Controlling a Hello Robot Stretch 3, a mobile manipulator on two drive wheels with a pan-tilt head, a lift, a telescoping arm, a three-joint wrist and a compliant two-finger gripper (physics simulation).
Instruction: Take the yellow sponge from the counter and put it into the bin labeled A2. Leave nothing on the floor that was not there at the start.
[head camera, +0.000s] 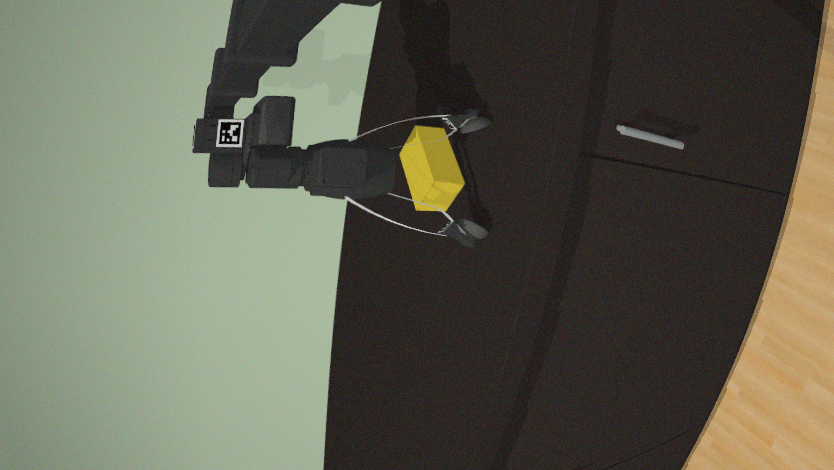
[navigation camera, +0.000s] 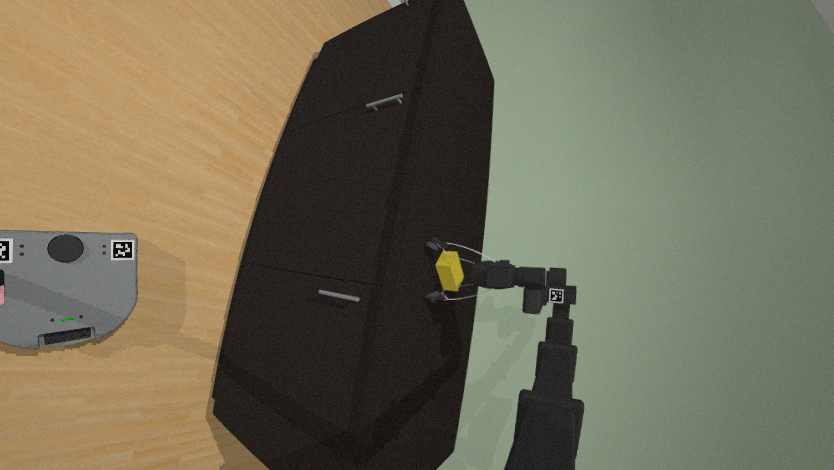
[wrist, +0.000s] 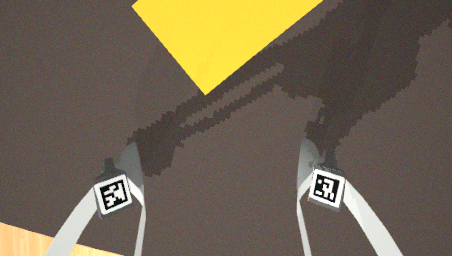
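Pixels of known places: gripper, between the fingertips: (head camera: 487, 177) (navigation camera: 425, 269) (wrist: 220, 158); robot's base, origin of its link: (navigation camera: 67, 247).
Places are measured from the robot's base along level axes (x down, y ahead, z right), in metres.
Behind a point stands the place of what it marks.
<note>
The yellow sponge (head camera: 431, 169) {x -0.953, y -0.031, z 0.708 m} (navigation camera: 449, 271) {x -0.949, y -0.030, z 0.708 m} (wrist: 220, 35) {x -0.955, y -0.024, z 0.728 m} rests on the dark counter (head camera: 402, 350) {x -0.910, y 0.252, z 0.865 m} (navigation camera: 449, 116) {x -0.910, y 0.450, z 0.780 m} (wrist: 60, 90) {x -0.910, y 0.102, z 0.700 m}. It is turned at an angle to the gripper. My gripper (head camera: 473, 176) {x -0.910, y -0.023, z 0.642 m} (navigation camera: 434, 272) {x -0.910, y -0.023, z 0.642 m} (wrist: 220, 158) {x -0.910, y -0.023, z 0.642 m} is open, with its fingertips apart. In the head view the sponge lies between the finger bands, nearer the palm than the tips. In the wrist view it lies above the line of the fingertips, partly cut off by the top edge, and neither fingertip touches it. The bin labeled A2 does not show in these views.
The cabinet front has bar handles (head camera: 650, 137) {x -0.756, y -0.089, z 0.491 m} (navigation camera: 339, 295) {x -0.752, y -0.088, z 0.491 m} (navigation camera: 385, 101). A pale green wall (head camera: 145, 326) {x -1.368, y 0.315, z 1.295 m} (navigation camera: 671, 204) {x -1.658, y 0.213, z 1.265 m} runs along the counter's back edge, near the arm (head camera: 274, 29) {x -1.246, y -0.086, z 0.335 m} (navigation camera: 547, 432) {x -1.243, y -0.084, z 0.214 m}. The robot's grey base (navigation camera: 99, 291) {x -0.160, y -0.121, z 0.073 m} stands on the wooden floor (navigation camera: 192, 145) {x 0.000, y 0.405, z 0.355 m}.
</note>
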